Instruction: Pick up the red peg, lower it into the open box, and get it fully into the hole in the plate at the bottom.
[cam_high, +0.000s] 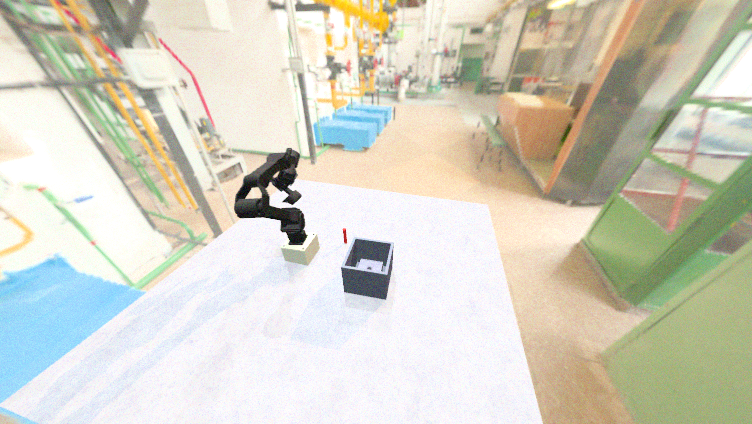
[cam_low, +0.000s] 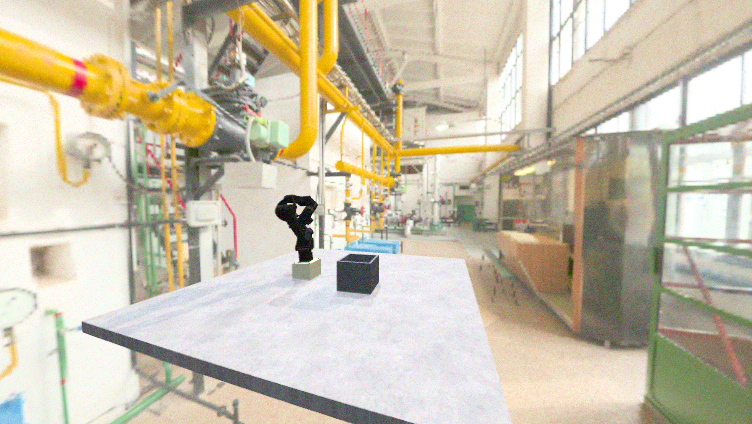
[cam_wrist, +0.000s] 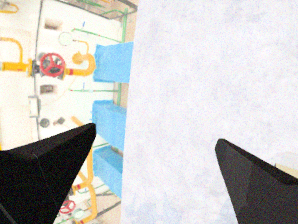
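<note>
My gripper tip is 320 mm short of the red peg, 50 mm to the left of it and 170 mm above it. Also, from my gripper tip: plate 460 mm ahead, 250 mm to the right, 160 mm below.
</note>
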